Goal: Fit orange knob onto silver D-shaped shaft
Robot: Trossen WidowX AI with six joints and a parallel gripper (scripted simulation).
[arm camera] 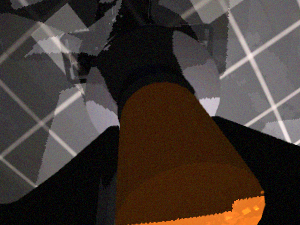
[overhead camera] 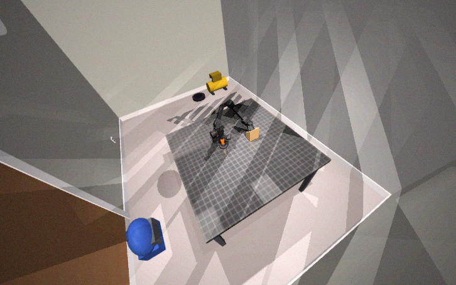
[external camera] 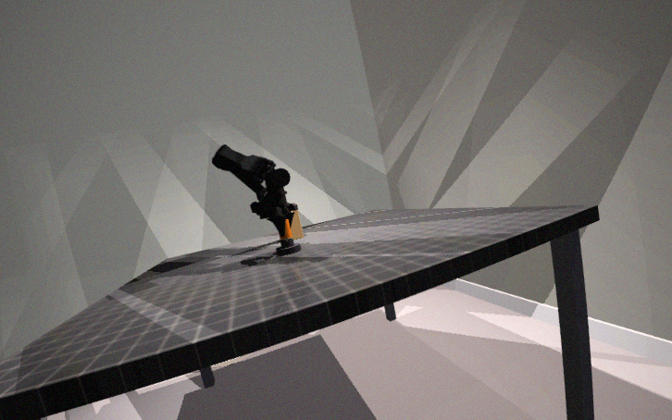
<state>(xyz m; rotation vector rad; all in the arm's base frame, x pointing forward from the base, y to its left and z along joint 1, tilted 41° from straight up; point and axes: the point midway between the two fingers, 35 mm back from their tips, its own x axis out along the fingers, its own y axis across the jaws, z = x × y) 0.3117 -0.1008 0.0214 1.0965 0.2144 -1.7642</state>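
The round pedestal lies 30 mm below my gripper tip. Round my gripper tip: orange knob (30 mm above).
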